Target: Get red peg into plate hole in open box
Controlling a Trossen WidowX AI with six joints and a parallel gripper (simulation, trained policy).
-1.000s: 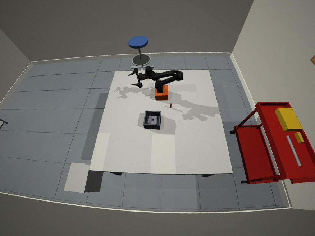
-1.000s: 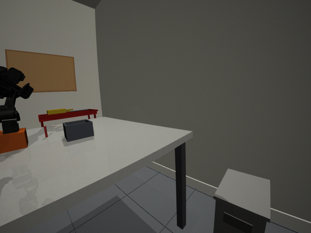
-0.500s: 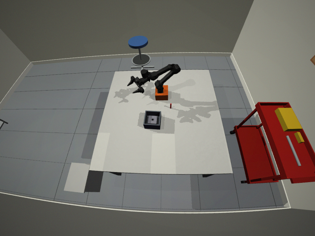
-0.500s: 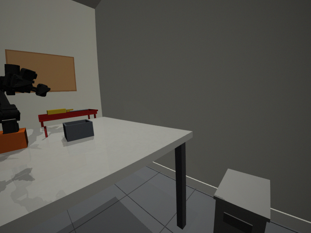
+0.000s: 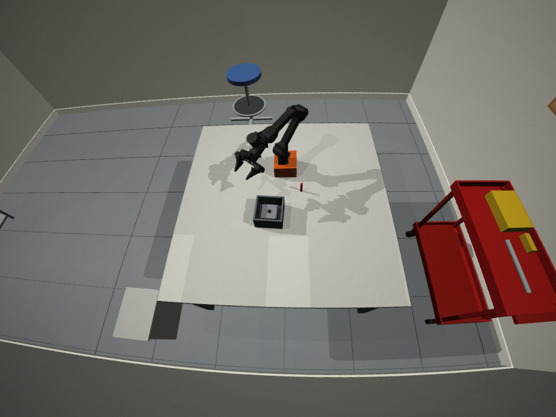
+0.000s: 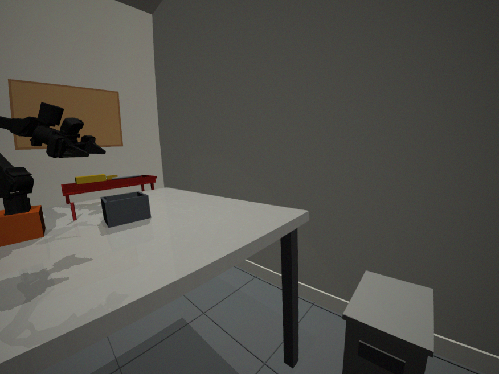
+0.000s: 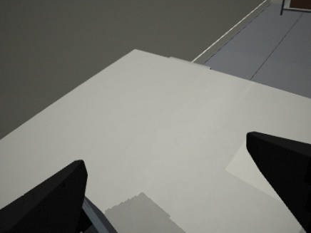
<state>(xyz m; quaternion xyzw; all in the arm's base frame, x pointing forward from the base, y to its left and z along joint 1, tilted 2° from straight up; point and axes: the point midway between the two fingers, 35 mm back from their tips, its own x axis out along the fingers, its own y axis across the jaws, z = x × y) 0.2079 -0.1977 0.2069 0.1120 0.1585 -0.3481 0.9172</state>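
Now: the red peg 330 mm to the left of my gripper tip, 240 mm below it and 60 mm behind it. From my gripper tip the other things lie so: light grey plate: 230 mm below, 130 mm to the left, 100 mm ahead; then dark grey box: 250 mm below, 130 mm to the left, 100 mm ahead.
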